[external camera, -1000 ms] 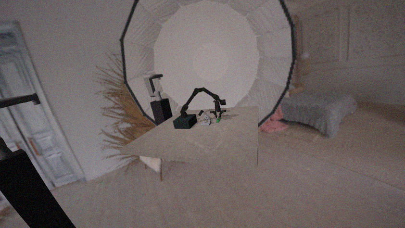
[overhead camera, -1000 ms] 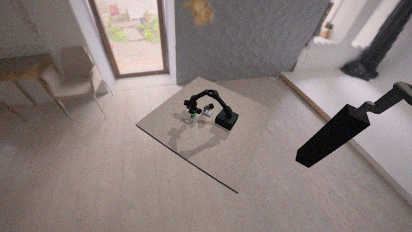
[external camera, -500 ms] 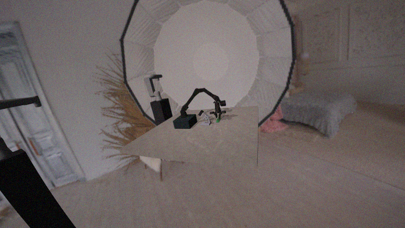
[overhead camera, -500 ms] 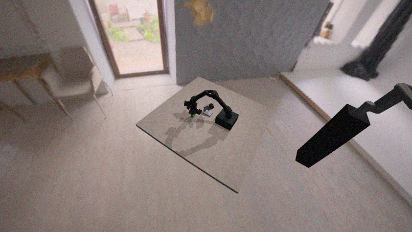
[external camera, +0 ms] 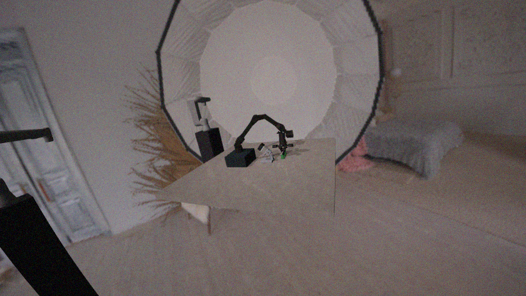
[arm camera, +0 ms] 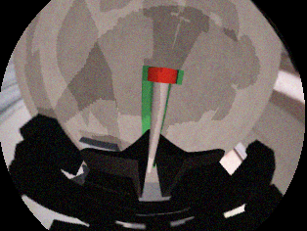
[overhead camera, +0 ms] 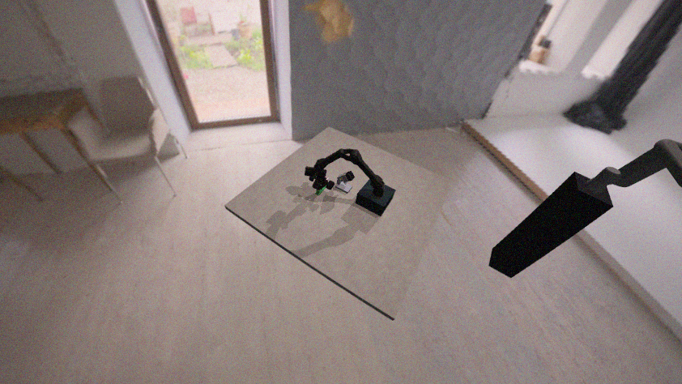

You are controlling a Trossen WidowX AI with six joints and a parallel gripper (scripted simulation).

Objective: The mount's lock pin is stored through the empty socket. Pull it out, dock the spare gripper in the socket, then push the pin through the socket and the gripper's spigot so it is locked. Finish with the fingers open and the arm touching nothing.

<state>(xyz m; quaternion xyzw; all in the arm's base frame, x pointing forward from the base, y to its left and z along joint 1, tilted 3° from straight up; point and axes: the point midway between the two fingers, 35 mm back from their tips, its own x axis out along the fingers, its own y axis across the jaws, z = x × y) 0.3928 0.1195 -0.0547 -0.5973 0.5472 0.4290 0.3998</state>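
My gripper tip is 10 mm to the right of the green strip and 10 mm below it. The rest, counted from my gripper tip: spare gripper: 130 mm behind, 110 mm to the right, 100 mm above; grey mount: 100 mm behind, 110 mm to the right, 40 mm above.
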